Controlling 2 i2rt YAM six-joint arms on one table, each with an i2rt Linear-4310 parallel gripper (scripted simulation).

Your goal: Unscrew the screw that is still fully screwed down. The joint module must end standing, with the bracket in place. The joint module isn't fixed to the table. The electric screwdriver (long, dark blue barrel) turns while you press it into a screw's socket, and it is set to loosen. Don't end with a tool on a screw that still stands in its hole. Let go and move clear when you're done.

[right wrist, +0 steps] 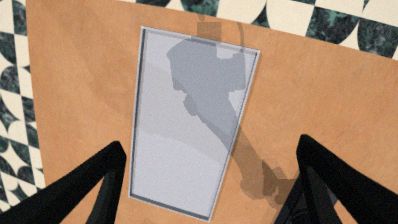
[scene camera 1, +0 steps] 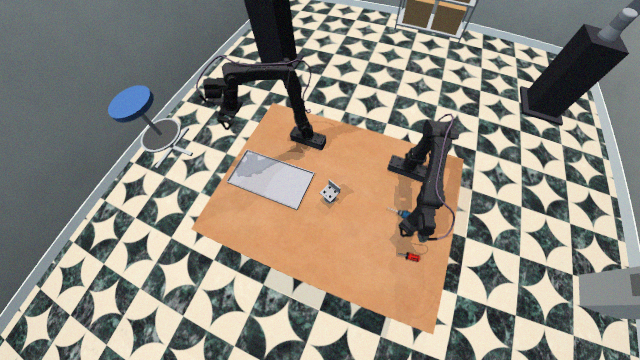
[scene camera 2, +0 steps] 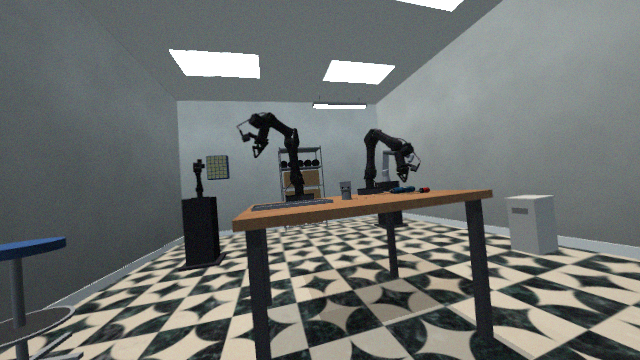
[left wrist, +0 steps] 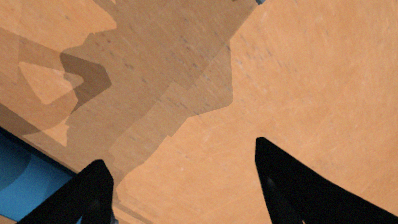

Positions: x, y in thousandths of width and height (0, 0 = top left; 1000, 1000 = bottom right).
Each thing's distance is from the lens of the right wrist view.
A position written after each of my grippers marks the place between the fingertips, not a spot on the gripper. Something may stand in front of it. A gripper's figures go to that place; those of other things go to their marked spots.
my right gripper (right wrist: 521, 654): 0.11 m
grey mat (right wrist: 479, 422): 0.42 m
